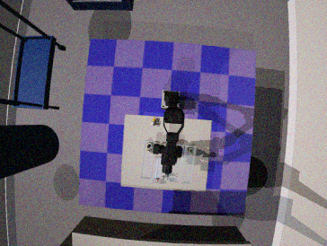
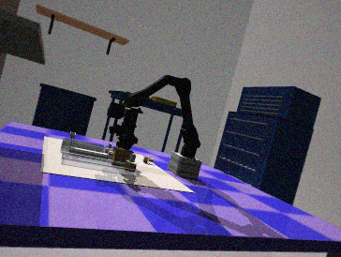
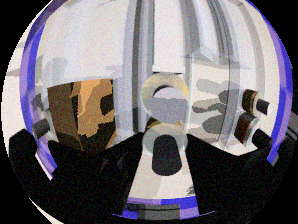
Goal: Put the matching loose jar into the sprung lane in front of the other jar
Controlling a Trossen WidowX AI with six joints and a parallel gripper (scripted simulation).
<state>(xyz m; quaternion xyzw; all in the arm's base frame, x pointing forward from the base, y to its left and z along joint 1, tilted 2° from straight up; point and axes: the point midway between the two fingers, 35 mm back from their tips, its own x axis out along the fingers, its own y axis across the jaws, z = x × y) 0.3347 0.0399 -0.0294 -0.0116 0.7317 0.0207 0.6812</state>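
Right now the brown box is 80 mm to the left of my gripper tip and 10 mm ahead of it.
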